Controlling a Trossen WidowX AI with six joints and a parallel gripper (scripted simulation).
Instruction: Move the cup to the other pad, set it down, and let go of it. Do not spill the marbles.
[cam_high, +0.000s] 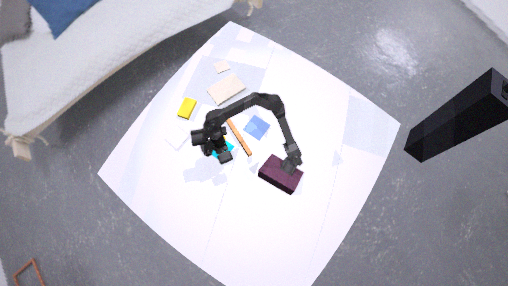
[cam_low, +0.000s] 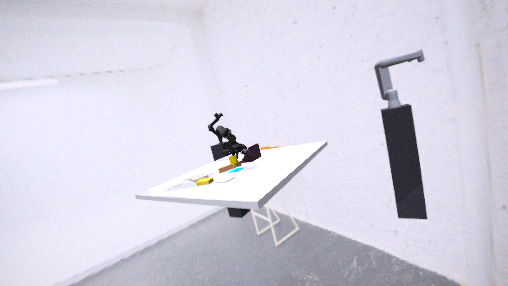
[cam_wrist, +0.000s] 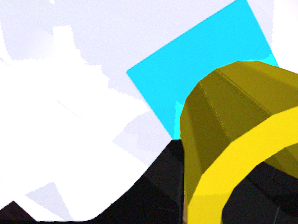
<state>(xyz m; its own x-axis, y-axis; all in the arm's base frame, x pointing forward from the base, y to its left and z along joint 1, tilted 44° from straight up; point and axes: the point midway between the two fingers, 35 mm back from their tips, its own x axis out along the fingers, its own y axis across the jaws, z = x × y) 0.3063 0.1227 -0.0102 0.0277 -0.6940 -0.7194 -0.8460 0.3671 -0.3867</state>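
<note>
My gripper tip is now 2 cm past the wooden strip, 11 cm to the left of it and 8 cm above it. The rest, counted from my gripper tip: yellow cup (2 cm ahead, 2 cm to the right); blue pad (6 cm behind, 21 cm to the right, 10 cm below).
</note>
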